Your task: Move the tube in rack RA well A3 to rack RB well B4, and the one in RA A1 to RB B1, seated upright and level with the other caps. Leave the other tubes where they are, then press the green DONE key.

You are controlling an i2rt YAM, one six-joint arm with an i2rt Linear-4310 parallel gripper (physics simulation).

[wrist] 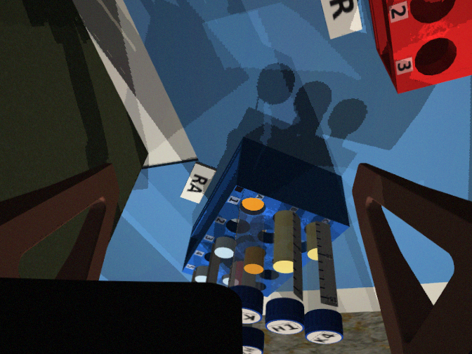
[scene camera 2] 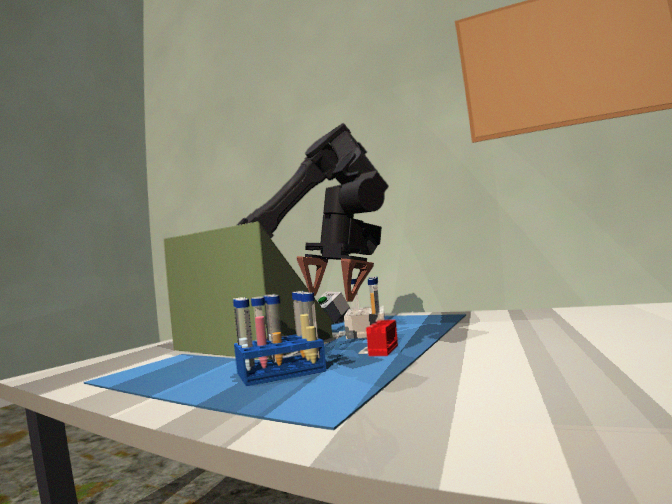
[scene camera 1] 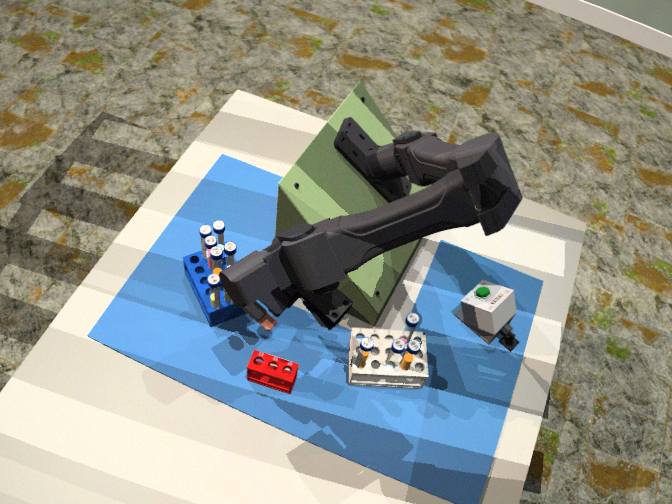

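Observation:
The blue rack labelled RA [scene camera 1: 212, 316] [scene camera 2: 320, 355] [wrist: 290, 175] holds several upright blue-capped tubes. In the wrist view, the A1 tube [wrist: 253, 204] has orange contents, and the A3 tube [wrist: 224, 251] has pale contents; its cap is hidden by the black housing. A2 is empty. The white rack [scene camera 1: 384, 378] [scene camera 2: 355, 322] holds several capped tubes; its label and well marks are not readable. The green key [scene camera 1: 482, 291] [scene camera 2: 322, 299] is on a tilted white box. My gripper [scene camera 2: 332, 296] [wrist: 235, 176] is open and empty, pointing down above the mat beside rack RA.
A small red rack [scene camera 1: 271, 374] [scene camera 2: 382, 337] with three wells stands between the two other racks. The green arm base [scene camera 1: 325, 189] [scene camera 2: 214, 292] rises behind them. All racks stand on a blue mat [scene camera 1: 151, 303] [scene camera 2: 325, 406]. The arm reaches over the space near rack RA.

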